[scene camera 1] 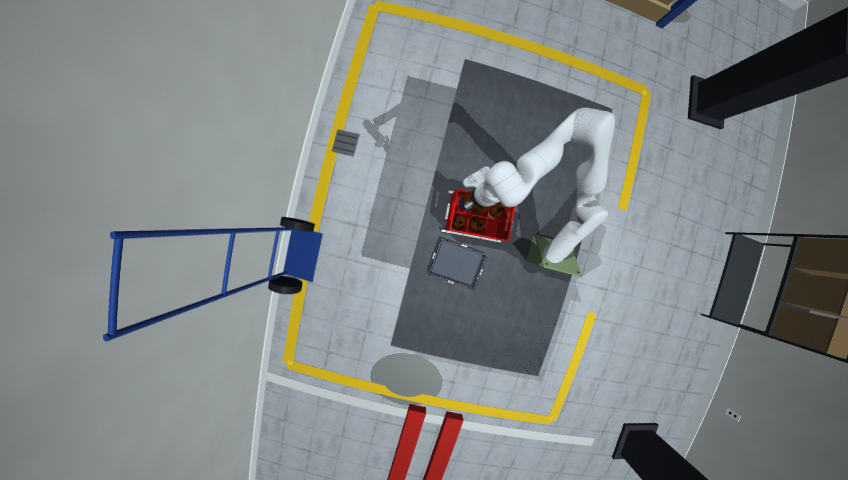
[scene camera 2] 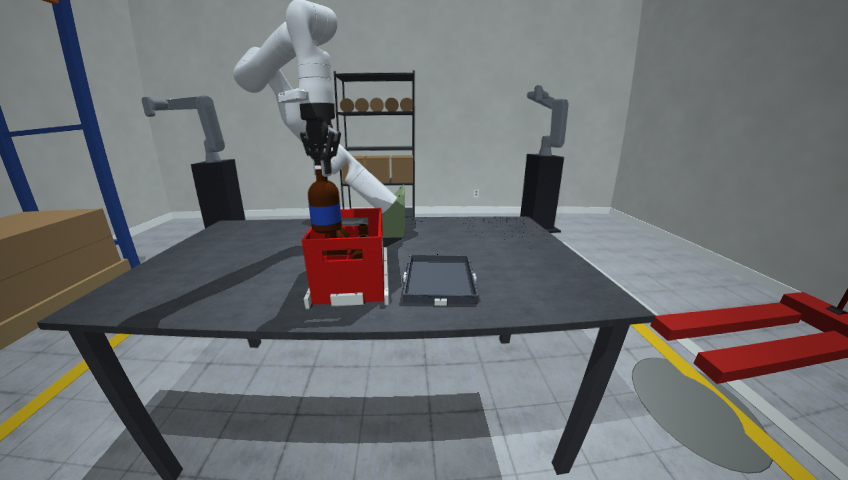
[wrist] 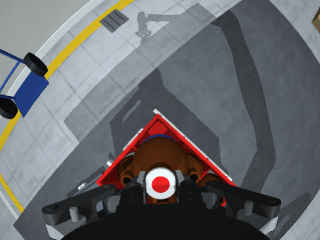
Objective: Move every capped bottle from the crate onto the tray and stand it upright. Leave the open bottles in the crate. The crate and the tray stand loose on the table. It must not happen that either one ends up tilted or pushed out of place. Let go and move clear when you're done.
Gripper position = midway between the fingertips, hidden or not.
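There is a grey tray (scene camera 2: 429, 277), and I can see a red crate (scene camera 2: 333, 274) as well. As for my gripper (scene camera 2: 322, 175), I also find it at (wrist: 160, 179).
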